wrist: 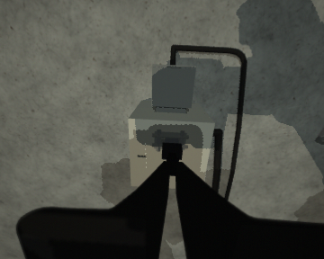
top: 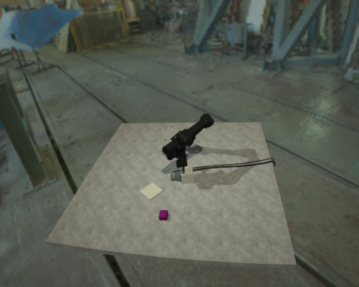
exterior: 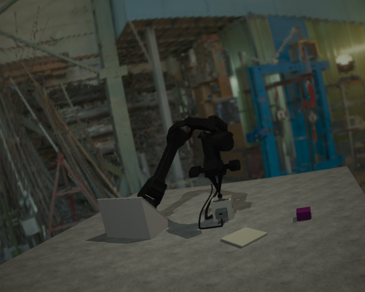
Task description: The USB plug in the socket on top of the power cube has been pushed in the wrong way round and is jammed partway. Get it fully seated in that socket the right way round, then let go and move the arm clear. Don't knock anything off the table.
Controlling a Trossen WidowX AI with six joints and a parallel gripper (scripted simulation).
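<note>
The black USB plug is 20 mm below my gripper tip. From my gripper tip the other things lie so: cream flat tile (120 mm ahead, 200 mm to the right, 110 mm below); then small purple block (310 mm ahead, 80 mm to the right, 100 mm below).
</note>
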